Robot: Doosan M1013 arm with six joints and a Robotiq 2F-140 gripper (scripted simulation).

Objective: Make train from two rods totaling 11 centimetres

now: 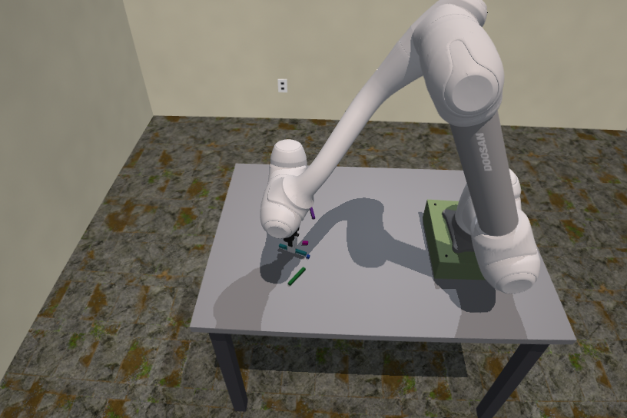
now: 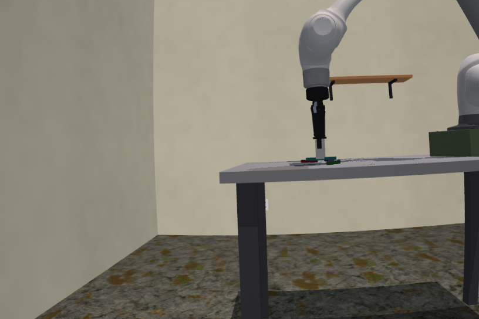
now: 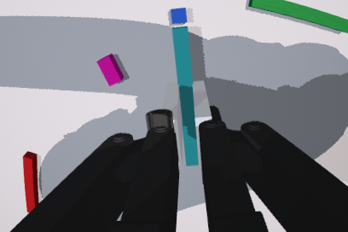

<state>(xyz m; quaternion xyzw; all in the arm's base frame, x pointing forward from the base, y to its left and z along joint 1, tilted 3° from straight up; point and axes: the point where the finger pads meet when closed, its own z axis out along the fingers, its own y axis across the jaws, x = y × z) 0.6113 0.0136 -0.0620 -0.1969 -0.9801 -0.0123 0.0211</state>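
Right now my hand is 50 mm past the blue rod, 40 mm above it and 20 mm to the right of it. Round my hand: turquoise rod: 30 mm below; then magenta rod: 40 mm to the right, 40 mm below, 40 mm behind; then green rod: 100 mm to the left, 40 mm below, 20 mm behind.
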